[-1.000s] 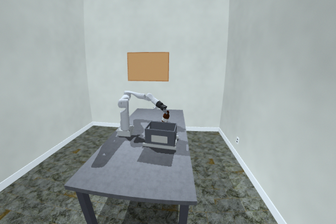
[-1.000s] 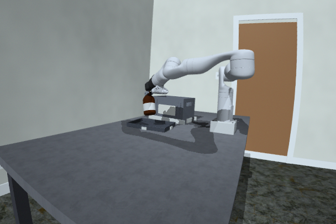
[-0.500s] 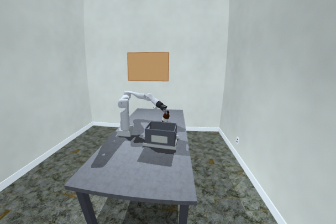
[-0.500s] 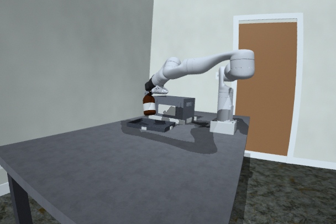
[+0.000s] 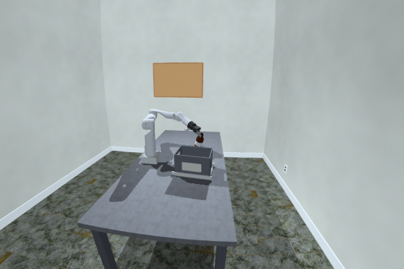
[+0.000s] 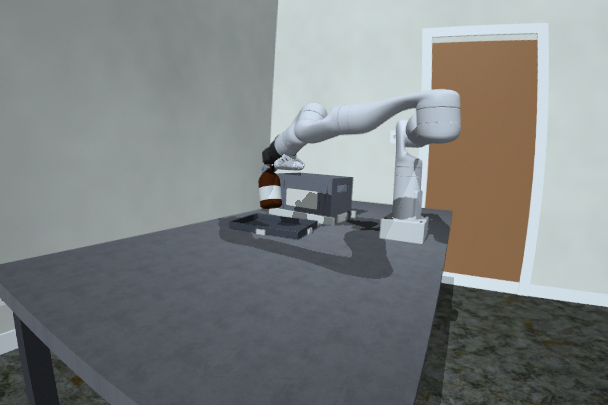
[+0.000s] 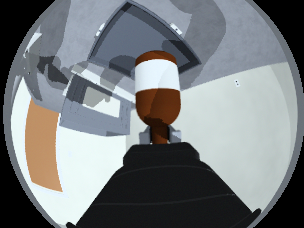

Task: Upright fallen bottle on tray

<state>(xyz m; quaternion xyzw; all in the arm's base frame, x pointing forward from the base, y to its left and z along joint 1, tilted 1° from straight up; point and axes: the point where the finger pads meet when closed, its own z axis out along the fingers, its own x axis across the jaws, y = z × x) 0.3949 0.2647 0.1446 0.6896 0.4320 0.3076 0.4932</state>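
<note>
Right now my hand is 1 cm past the bottle, 1 cm to the right of it and 5 cm above it. Also, from my hand: tray (2 cm behind, 2 cm to the right, 19 cm below); then crate (2 cm ahead, 30 cm to the right, 12 cm below).
</note>
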